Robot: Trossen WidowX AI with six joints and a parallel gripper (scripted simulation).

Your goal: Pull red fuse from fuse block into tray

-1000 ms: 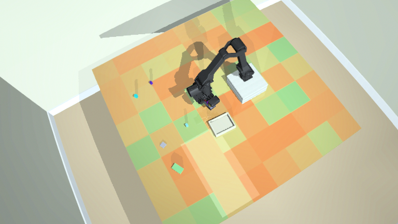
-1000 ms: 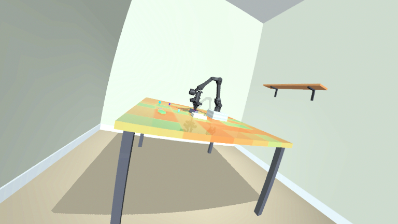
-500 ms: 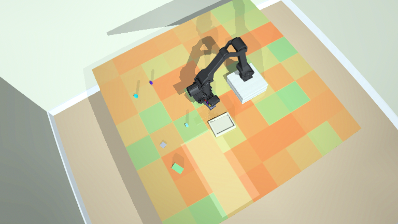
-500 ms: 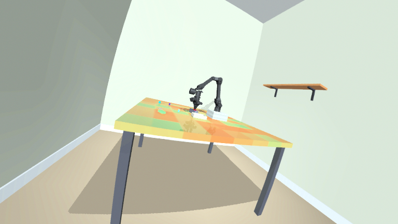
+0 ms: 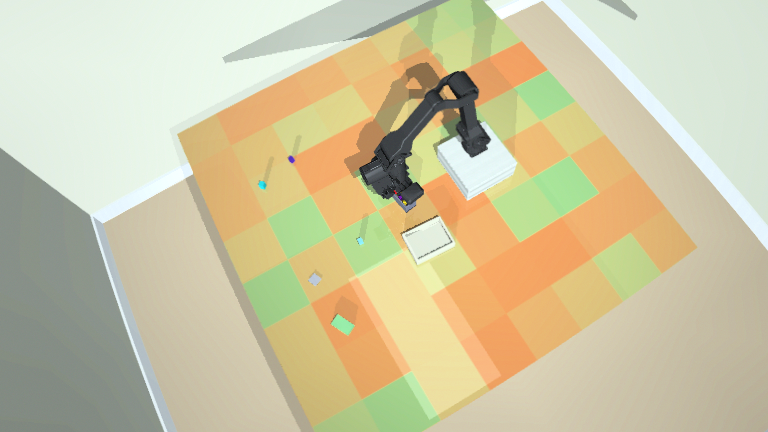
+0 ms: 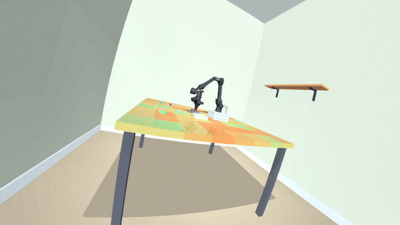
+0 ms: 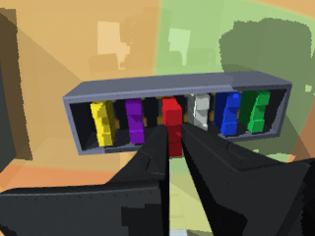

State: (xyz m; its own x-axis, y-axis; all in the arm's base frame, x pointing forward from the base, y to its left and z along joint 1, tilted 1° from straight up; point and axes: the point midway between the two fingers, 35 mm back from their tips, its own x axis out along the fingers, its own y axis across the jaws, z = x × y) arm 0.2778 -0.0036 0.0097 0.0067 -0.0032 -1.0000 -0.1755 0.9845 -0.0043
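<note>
Right now my gripper tip is 3 cm above the white fuse and 2 cm to the left of it. Also, from my gripper tip: red fuse: 1 cm below; blue fuse: 4 cm to the right, 3 cm below, 1 cm ahead; purple fuse: 3 cm below, 2 cm to the left.
</note>
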